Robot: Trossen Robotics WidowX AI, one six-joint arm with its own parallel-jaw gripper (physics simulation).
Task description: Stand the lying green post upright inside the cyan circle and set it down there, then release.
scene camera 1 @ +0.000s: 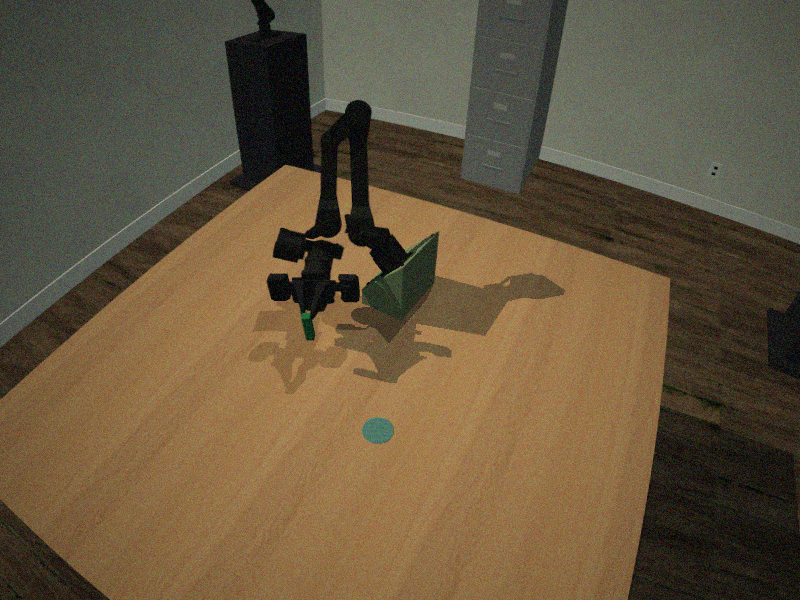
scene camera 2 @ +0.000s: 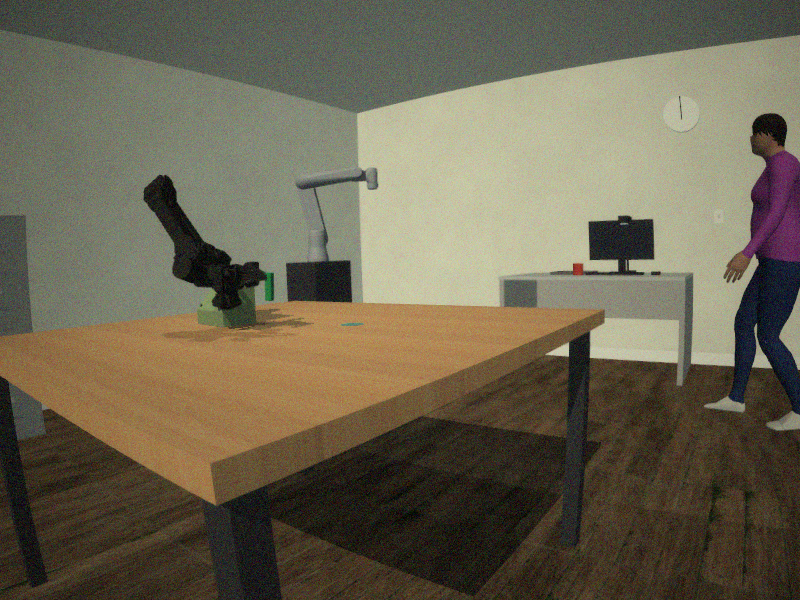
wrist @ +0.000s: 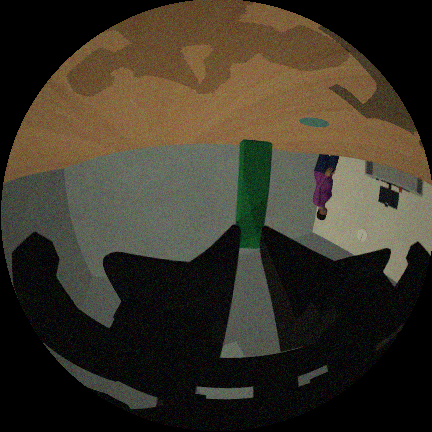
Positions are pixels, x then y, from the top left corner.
my gripper: scene camera 1 306,317; scene camera 2; wrist
same spot on my gripper: [scene camera 2: 240,275] = [wrist: 212,341]
